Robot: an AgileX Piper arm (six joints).
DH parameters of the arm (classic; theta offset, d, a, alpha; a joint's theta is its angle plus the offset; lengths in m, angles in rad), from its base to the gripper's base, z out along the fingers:
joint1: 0 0.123 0 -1.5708
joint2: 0.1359 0 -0.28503 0
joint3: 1.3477 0 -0.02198 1.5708
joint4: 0 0.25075 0 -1.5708
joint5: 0 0 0 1.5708
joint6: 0 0.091 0 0
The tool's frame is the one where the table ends.
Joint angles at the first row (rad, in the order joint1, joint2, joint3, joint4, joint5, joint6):
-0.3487 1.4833 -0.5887 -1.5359 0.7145 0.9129
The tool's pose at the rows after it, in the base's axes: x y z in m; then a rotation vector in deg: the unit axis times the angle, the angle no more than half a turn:
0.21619 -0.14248 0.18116 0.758 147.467 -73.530
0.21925 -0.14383 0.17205 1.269 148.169 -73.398
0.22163 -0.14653 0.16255 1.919 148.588 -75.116
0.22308 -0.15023 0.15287 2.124 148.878 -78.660
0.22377 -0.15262 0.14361 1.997 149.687 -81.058
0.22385 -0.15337 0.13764 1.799 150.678 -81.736
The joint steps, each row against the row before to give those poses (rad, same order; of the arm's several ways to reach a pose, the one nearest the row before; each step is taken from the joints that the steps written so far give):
0.0000 0.0407 0.0000 -0.0117 0.0061 0.0144
0.0000 0.0407 0.0000 -0.0277 0.0031 0.0492
0.0000 0.0481 0.0001 -0.0411 0.0266 0.0589
0.0000 0.0539 -0.0001 -0.0451 0.0490 0.0534
0.0000 0.0465 0.0000 -0.0238 0.0350 0.0317
0.0000 0.0259 0.0000 -0.0032 0.0116 0.0092

